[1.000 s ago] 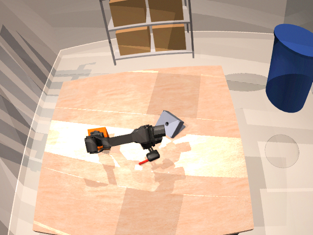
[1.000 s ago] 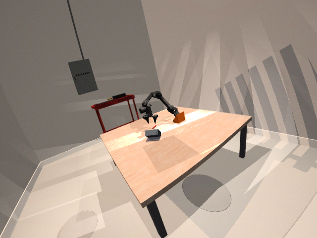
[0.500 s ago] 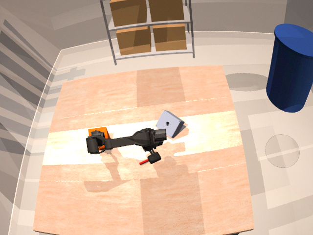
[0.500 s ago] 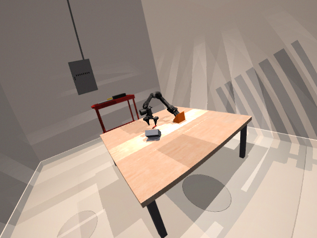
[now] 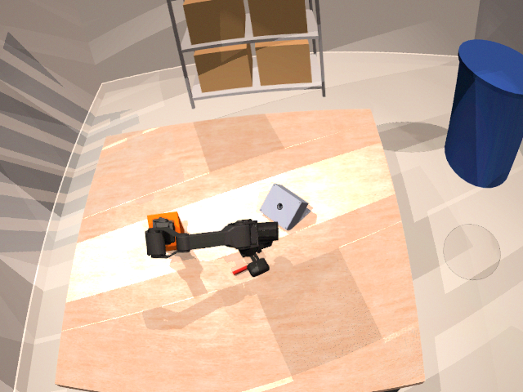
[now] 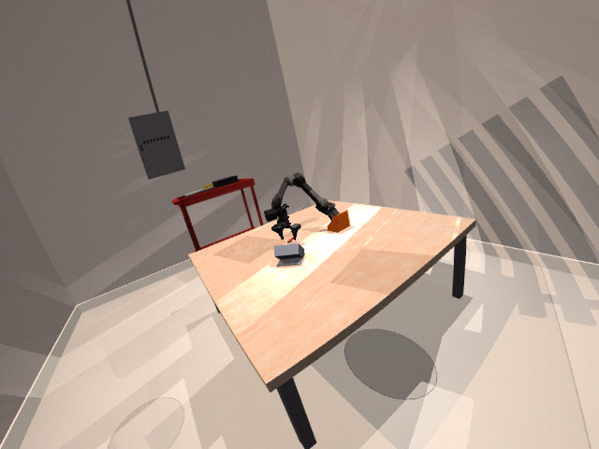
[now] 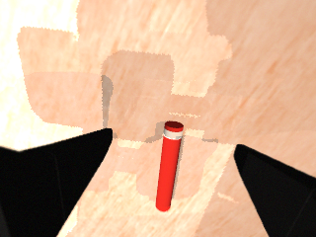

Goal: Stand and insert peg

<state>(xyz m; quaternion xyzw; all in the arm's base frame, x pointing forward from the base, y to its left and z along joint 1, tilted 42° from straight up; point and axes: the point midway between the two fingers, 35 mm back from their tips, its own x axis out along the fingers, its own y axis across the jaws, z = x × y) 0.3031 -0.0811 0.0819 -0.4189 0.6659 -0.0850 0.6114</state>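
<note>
The red peg is 10 mm behind my gripper tip, 10 mm to the right of it and 10 mm below it. The rest, counted from my gripper tip: grey sloped panel 110 mm ahead, 210 mm to the left, 30 mm above.
</note>
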